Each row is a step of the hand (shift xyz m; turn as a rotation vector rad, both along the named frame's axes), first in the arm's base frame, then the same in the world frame.
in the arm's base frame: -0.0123 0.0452 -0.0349 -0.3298 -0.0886 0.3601
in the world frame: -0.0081 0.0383 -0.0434 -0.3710 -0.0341 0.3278
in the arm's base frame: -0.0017 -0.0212 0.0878 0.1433 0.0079 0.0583
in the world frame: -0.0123 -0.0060 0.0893 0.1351 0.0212 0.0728
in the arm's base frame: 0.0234 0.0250 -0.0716 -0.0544 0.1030 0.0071
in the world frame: 0.0319 0.0130 -0.0715 -0.0552 0.1013 -0.0173
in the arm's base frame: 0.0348 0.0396 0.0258 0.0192 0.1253 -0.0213
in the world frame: 0.0312 0.0443 0.0226 0.0212 0.1203 -0.0401
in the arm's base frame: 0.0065 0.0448 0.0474 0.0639 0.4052 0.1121
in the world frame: 0.0005 0.0524 0.0394 0.0483 0.4198 0.0476
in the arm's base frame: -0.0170 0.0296 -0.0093 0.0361 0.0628 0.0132
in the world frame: -0.0158 0.0272 -0.0162 0.0340 0.0650 0.0064
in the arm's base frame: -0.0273 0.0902 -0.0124 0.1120 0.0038 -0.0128
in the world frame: -0.0259 0.0861 -0.0309 0.1127 0.0043 0.0002
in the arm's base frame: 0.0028 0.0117 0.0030 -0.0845 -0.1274 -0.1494
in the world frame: 0.0024 0.0121 0.0013 -0.0651 -0.1530 -0.1343
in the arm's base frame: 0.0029 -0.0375 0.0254 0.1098 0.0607 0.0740
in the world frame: -0.0001 -0.0325 0.0316 0.0997 0.0751 0.0751
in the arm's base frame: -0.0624 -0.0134 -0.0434 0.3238 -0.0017 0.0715
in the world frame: -0.0566 -0.0221 -0.0476 0.3126 0.0185 0.1090
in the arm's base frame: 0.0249 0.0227 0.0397 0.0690 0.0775 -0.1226
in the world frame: 0.0198 0.0297 0.0379 0.0832 0.0572 -0.1249
